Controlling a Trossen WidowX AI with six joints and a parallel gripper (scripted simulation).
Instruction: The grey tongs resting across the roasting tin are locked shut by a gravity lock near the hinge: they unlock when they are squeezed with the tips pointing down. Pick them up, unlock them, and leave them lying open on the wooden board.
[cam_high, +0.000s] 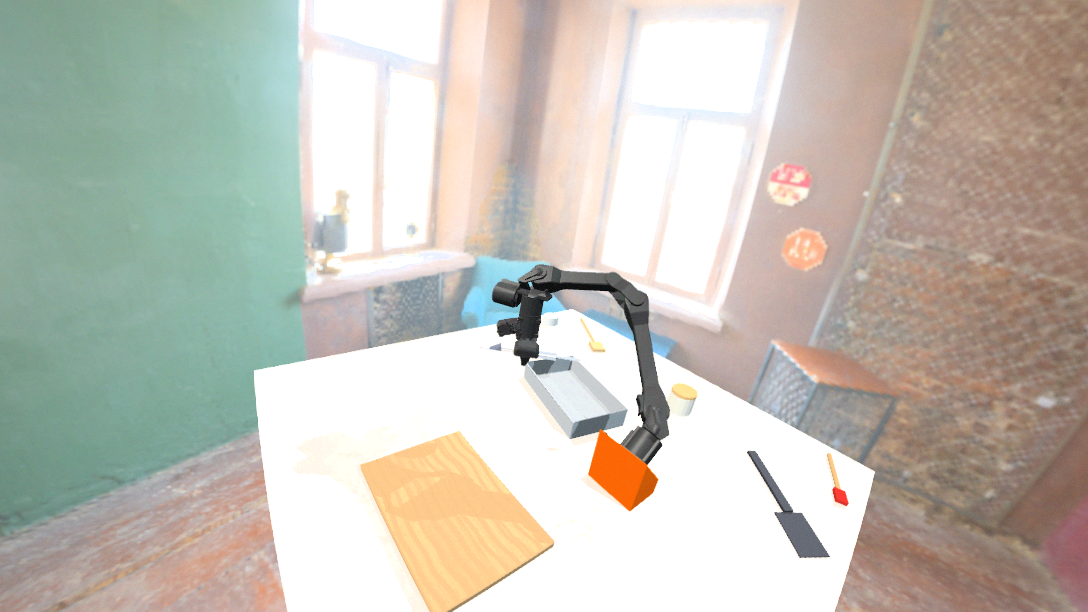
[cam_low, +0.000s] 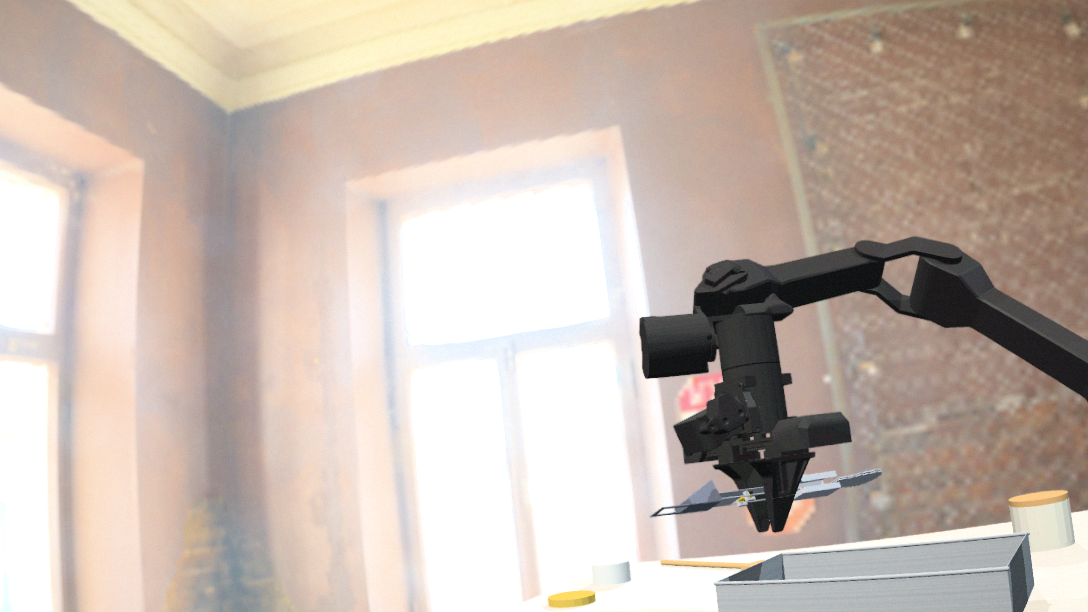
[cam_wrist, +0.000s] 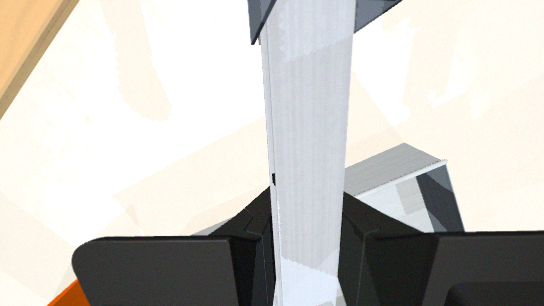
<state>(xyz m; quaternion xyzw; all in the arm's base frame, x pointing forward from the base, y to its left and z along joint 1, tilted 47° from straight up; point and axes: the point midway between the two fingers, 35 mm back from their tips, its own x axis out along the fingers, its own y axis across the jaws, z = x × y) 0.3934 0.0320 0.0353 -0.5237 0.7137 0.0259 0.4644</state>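
Now: the wooden board 22 cm behind my gripper tip, 35 cm to the left of it and 11 cm below it. From my gripper tip the other things lie so: grey roasting tin 8 cm behind, 13 cm to the right, 9 cm below; lidded jar 30 cm behind, 39 cm to the right, 8 cm below; yellow disc 36 cm ahead, 29 cm to the right, 11 cm below.
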